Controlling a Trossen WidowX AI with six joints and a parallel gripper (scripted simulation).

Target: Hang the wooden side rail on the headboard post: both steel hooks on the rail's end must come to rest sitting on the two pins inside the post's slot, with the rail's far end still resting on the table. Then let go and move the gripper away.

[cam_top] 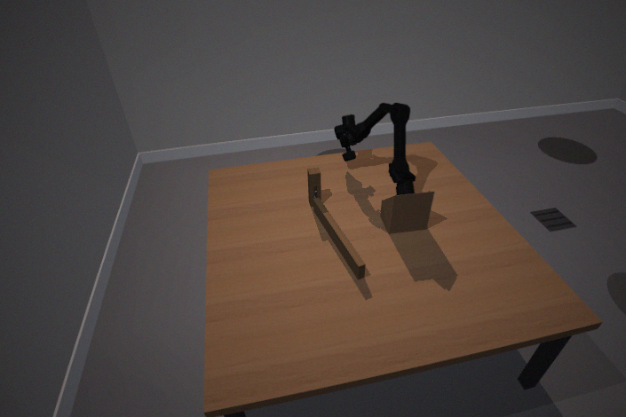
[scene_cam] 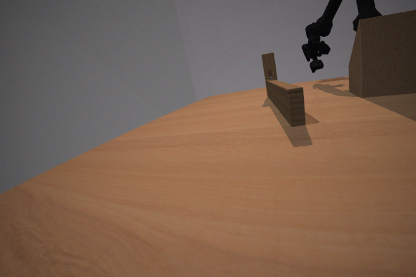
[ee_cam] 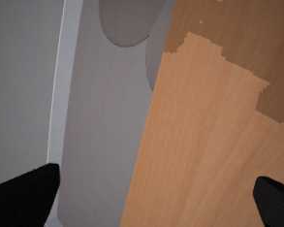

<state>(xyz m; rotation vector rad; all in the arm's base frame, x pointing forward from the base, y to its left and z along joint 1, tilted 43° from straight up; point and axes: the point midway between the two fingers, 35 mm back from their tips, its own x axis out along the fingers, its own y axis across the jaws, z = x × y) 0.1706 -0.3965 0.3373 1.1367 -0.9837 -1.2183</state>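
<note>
Now: gripper tip 350 mm to the right of the headboard post and 190 mm short of it.
</note>
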